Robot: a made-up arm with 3 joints.
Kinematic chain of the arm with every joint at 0, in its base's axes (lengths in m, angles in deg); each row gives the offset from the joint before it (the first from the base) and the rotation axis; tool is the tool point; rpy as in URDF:
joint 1: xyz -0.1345 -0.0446 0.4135 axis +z
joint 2: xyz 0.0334 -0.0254 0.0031 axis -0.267 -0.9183 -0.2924
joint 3: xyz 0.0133 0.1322 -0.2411 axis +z
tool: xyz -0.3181 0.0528 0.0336 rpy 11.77 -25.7 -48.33
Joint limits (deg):
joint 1: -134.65..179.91
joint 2: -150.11..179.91
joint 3: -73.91..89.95
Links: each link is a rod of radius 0.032 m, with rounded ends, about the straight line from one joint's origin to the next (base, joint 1, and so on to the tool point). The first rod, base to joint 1, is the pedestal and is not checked.
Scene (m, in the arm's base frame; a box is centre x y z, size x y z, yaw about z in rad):
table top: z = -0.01
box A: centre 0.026 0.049 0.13 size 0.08 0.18 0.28 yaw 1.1
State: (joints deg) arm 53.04 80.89 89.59
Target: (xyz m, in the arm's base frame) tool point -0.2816 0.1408 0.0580
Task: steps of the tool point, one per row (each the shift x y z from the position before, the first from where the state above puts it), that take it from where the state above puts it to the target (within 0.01 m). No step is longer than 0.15 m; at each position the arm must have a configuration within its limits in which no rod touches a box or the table.
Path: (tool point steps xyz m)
1: -0.0134 -0.0524 0.0286
2: 0.0196 0.0602 -0.0445
3: 0.0201 0.0917 -0.0241
4: 0.0051 0.1134 0.0087
5: -0.0227 0.1167 0.0470
6: -0.0754 0.0615 -0.0720
7: -0.0946 0.0257 -0.0713
8: -0.1017 -0.0135 -0.0640
9: -0.0960 -0.0507 -0.0512
10: -0.0798 -0.0815 -0.0344

